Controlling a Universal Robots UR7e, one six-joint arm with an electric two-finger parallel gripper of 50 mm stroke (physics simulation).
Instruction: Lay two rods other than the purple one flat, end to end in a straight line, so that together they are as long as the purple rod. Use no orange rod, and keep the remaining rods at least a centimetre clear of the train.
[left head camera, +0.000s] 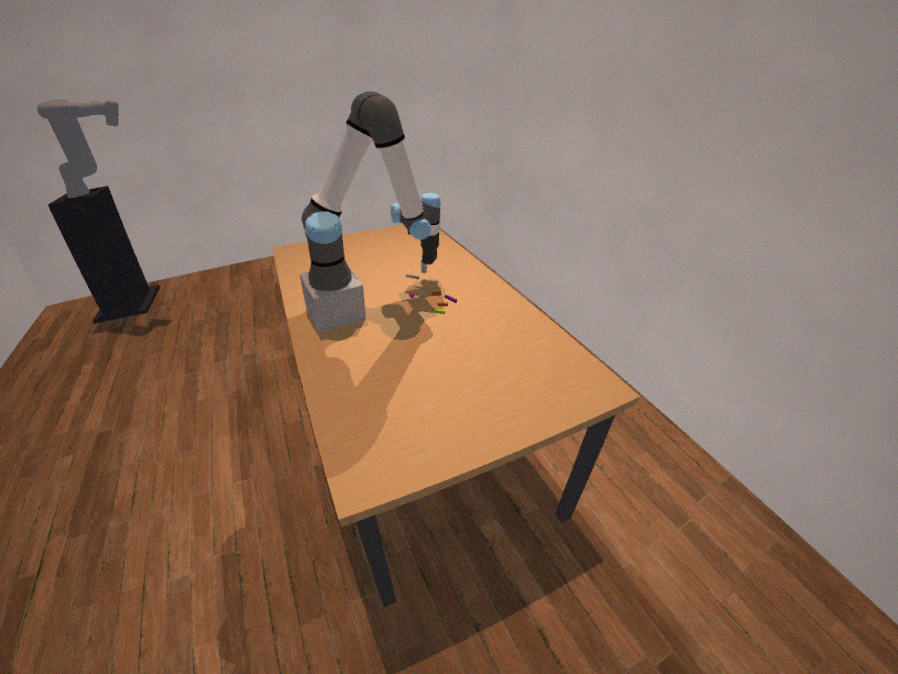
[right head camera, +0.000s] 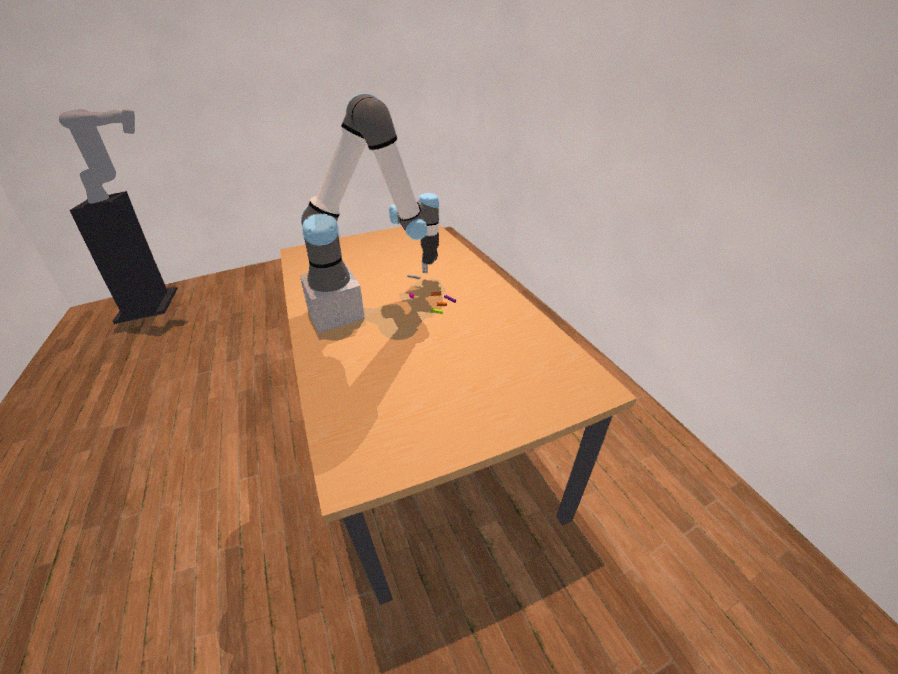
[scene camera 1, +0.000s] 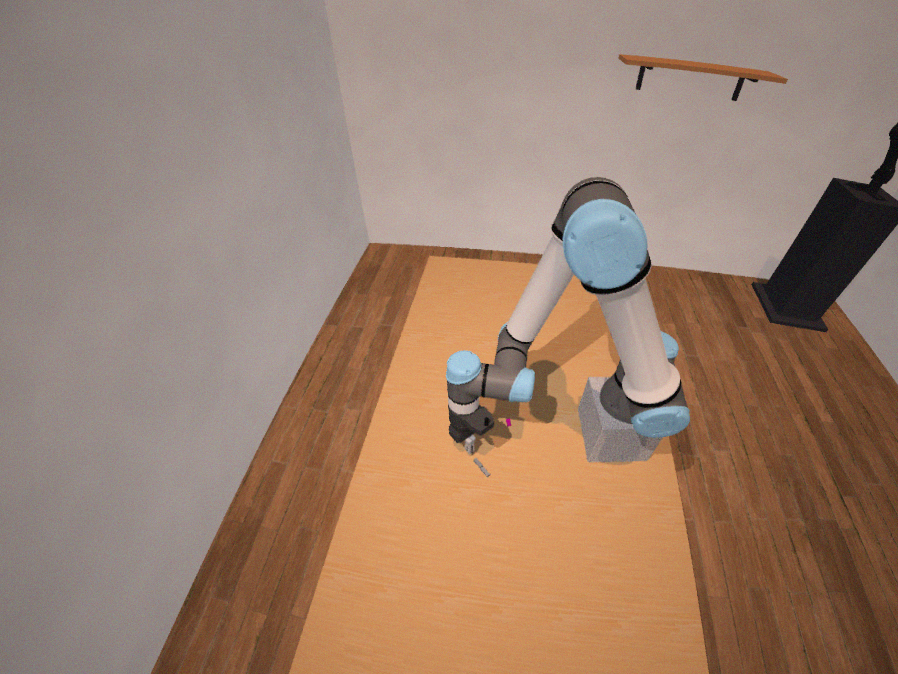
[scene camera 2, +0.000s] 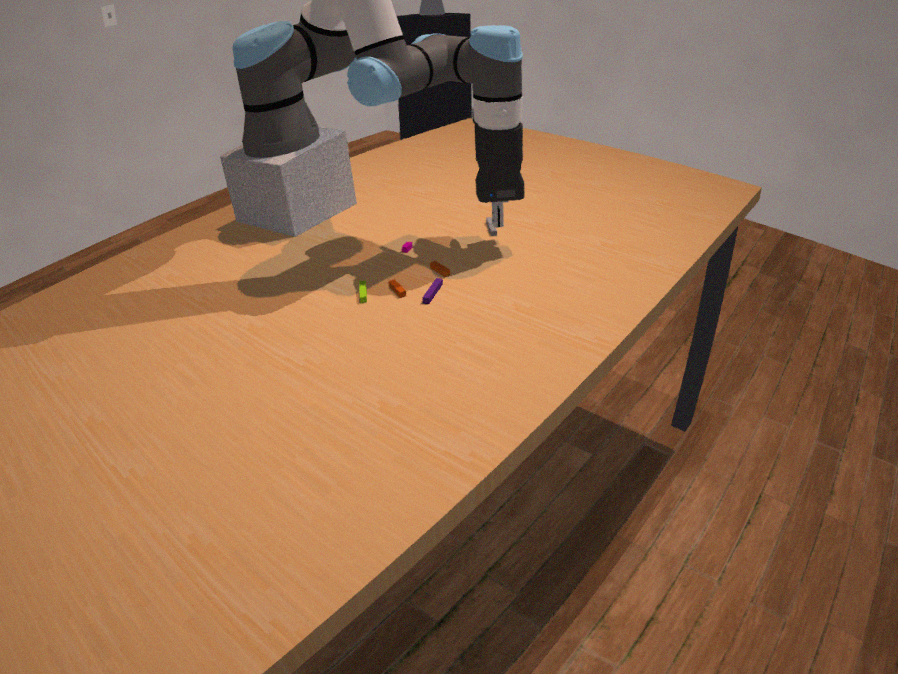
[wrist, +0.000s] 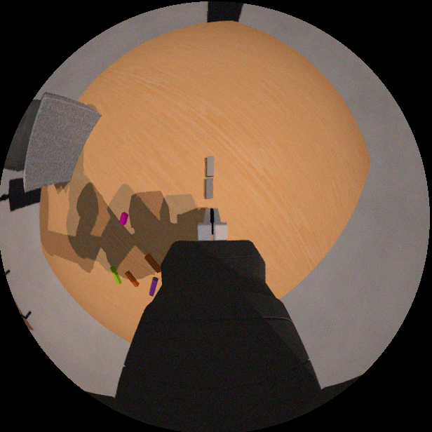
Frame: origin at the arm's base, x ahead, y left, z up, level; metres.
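Where they show: gripper, fingertip midpoint: (left head camera: 423, 272) (right head camera: 424, 272) (scene camera 1: 469, 450) (scene camera 2: 497, 224); arm's base at its link origin: (left head camera: 330, 279) (right head camera: 329, 280) (scene camera 2: 281, 142).
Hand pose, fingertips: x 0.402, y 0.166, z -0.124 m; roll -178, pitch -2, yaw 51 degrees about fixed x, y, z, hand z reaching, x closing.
Note:
Each offset is from my fingertips to the top centre of the thing. Level surfaces: height alone.
Two grey rods (wrist: 210, 166) (wrist: 209, 188) {dx -0.030, dy +0.021, dz -0.021 m} (scene camera 1: 478, 462) {dx -0.054, dy +0.043, dz -0.021 m} (scene camera 1: 485, 472) lie flat, nearly in line end to end; the wrist view shows a thin gap or seam and a very slight sideways offset. My gripper (wrist: 211, 215) (scene camera 2: 498, 224) (scene camera 1: 470, 452) is shut and empty, above the table just beside the near end of the grey pair. The purple rod {dx +0.046, dy -0.203, dz -0.021 m} (scene camera 2: 433, 290) (wrist: 153, 286) (left head camera: 450, 298) lies apart. Two orange rods {dx +0.002, dy -0.234, dz -0.021 m} (scene camera 2: 396, 288) {dx +0.005, dy -0.147, dz -0.021 m} (scene camera 2: 439, 268) (wrist: 132, 278) (wrist: 152, 263) lie near it. Whether the grey ends touch is too small to tell.
A green rod {dx -0.031, dy -0.274, dz -0.021 m} (scene camera 2: 362, 292) (wrist: 116, 275) and a short magenta rod {dx -0.093, dy -0.128, dz -0.021 m} (scene camera 2: 406, 246) (wrist: 124, 218) lie on the robot-base side, well apart from the grey pair. The arm's grey base block (scene camera 2: 290, 185) (wrist: 57, 142) stands on the table {dz -0.031 m} (scene camera 2: 217, 435).

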